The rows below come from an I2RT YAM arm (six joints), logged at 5 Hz.
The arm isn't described. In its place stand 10 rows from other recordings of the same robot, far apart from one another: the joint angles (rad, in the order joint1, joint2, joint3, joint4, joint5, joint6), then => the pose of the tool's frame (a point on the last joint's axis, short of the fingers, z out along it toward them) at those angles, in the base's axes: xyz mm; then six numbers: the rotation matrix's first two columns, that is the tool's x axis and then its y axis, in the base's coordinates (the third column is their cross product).
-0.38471 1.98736 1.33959 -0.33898 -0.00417 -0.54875 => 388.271 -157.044 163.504 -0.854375 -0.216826 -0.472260 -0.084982 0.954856 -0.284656
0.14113 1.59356 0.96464 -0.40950 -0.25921 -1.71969 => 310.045 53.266 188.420 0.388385 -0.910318 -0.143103 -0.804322 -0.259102 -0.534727
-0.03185 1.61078 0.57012 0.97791 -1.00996 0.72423 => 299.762 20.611 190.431 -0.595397 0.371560 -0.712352 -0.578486 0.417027 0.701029
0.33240 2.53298 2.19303 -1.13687 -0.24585 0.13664 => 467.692 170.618 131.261 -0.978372 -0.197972 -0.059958 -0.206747 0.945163 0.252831
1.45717 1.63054 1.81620 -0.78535 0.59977 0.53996 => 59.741 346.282 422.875 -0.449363 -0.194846 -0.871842 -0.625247 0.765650 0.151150
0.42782 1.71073 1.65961 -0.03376 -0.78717 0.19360 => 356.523 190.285 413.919 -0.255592 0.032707 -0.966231 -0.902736 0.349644 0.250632
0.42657 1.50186 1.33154 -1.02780 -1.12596 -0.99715 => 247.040 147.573 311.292 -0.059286 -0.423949 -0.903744 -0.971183 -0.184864 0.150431
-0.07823 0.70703 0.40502 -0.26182 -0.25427 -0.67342 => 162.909 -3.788 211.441 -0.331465 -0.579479 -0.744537 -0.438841 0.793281 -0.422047
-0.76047 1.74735 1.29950 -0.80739 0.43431 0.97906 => 240.484 -249.459 220.342 0.213304 0.836282 -0.505107 0.973188 -0.227415 0.034453
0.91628 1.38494 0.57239 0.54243 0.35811 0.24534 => 184.435 219.856 207.690 -0.288106 -0.001788 -0.957597 -0.481824 0.864464 0.143348
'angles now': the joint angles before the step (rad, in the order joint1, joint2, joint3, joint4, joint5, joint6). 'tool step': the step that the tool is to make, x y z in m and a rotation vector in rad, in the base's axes. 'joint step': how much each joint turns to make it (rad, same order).
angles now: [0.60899 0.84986 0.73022 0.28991 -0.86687 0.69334]
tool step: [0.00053 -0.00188 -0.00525 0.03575 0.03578 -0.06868]
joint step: [0.00000 -0.01386 -0.03835 0.05515 0.07671 0.05363]
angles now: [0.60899 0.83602 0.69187 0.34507 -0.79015 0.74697]
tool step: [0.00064 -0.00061 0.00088 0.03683 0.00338 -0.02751]
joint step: [-0.00001 -0.00007 -0.01385 0.05676 0.03391 0.03533]
